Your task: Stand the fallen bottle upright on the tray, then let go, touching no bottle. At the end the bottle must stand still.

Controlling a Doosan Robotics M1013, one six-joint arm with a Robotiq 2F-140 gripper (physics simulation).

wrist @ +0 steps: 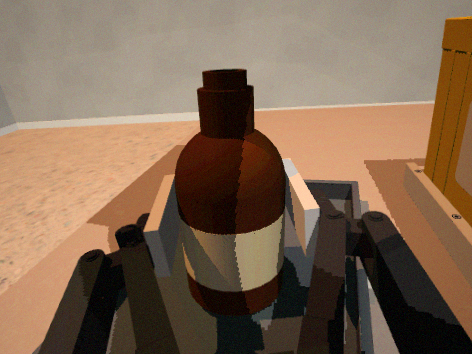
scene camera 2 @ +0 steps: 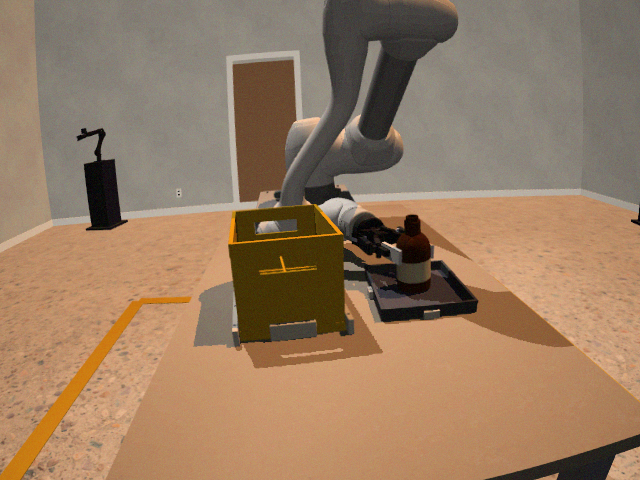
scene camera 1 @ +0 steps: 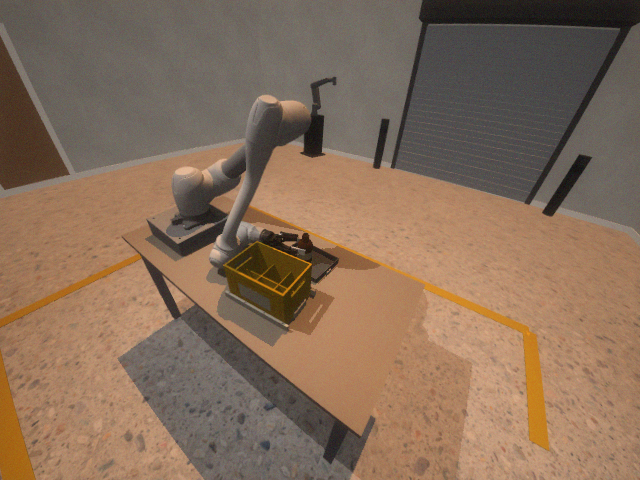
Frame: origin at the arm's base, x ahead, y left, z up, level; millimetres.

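Seen in the pictures: gripper, fingertip midpoint: [wrist: 230,185] [scene camera 2: 416,255] [scene camera 1: 307,247]; arm's base, origin of the base link: [scene camera 2: 312,198] [scene camera 1: 196,217].
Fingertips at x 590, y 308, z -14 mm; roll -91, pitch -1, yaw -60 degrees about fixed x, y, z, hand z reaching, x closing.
Note:
Pixels of each thing's top centre, then the offset from my fingertips to it. Level surfaces: height alone.
- brown bottle, middle of its top: [wrist: 214,70] [scene camera 2: 413,215] [scene camera 1: 305,233] dx -11, dy -7, dz +82 mm
- dark tray, middle of its top: [wrist: 238,247] [scene camera 2: 416,281] [scene camera 1: 307,257] dx +0, dy +1, dz -57 mm
- yellow crate, middle of its top: [scene camera 2: 279,220] [scene camera 1: 268,264] dx +72, dy -265, dz +92 mm
- table, its level: dz -83 mm
A brown bottle [scene camera 1: 305,245] [scene camera 2: 413,253] [wrist: 231,187] with a cream label is upright over the dark tray [scene camera 1: 328,272] [scene camera 2: 429,311] [wrist: 356,200], inside its rim, in the tray's left half in the scene camera 2 view. Its base is at or very near the tray's floor; I cannot tell for certain whether it touches. My gripper [scene camera 1: 301,245] [scene camera 2: 416,251] [wrist: 230,185] is shut on the bottle, with one light finger pad on each side of its body, at the shoulder and upper label. The gripper reaches in roughly level from the arm's side.
A yellow crate [scene camera 1: 268,281] [scene camera 2: 289,289] [wrist: 452,125] with inner dividers stands beside the tray, held by low pale brackets on the table [scene camera 1: 361,351] [scene camera 2: 361,408]. The arm's wrist is close behind the crate. A dark pedestal [scene camera 1: 313,135] [scene camera 2: 102,193] stands on the floor far off.

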